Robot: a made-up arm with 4 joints. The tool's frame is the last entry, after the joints.
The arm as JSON. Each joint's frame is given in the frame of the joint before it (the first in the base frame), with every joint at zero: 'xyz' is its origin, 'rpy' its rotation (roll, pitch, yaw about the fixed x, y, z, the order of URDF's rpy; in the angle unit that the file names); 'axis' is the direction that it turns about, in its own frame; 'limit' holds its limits. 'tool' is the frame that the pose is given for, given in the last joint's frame.
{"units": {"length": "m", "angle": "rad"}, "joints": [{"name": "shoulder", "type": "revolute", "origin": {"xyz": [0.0, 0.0, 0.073], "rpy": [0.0, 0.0, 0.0]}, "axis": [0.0, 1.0, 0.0], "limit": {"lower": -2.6, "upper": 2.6}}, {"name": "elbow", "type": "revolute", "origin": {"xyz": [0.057, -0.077, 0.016], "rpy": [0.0, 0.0, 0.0]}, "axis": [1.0, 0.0, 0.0], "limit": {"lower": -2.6, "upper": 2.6}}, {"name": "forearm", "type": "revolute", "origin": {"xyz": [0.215, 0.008, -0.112], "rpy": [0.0, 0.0, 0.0]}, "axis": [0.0, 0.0, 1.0], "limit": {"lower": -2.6, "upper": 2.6}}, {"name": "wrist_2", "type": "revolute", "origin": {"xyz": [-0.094, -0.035, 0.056], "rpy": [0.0, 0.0, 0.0]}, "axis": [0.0, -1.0, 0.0], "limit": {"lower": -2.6, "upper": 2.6}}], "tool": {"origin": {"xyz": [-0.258, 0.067, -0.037], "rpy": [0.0, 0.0, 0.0]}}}
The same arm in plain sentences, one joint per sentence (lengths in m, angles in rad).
The arm has four revolute joints in a row. What follows holds with every joint at zero, and every direction is one of the base frame's. Joint 1 is mounted 0.0730 m along +z from the base frame's origin and turns about +y, from -2.6000 to 2.6000 rad. Joint 2 is mounted 0.0570 m along +x and 0.0770 m along -y and 0.0160 m along +z from joint 1 and turns about +x, from -2.6000 to 2.6000 rad. Joint 3 is mounted 0.2150 m along +x and 0.0080 m along +y and 0.1120 m along -z from joint 2 and turns about +z, from -2.6000 to 2.6000 rad. Joint 4 is mounted 0.0940 m along -x and 0.0350 m along -y and 0.0560 m along +z from joint 3 and turns about -y, from -2.6000 to 2.6000 rad. The tool frame, which is the frame that the pose is given for, is mounted 0.2580 m along -x and 0.0670 m along +y and 0.0370 m along -z from joint 4; its axes are parallel to the base frame's.
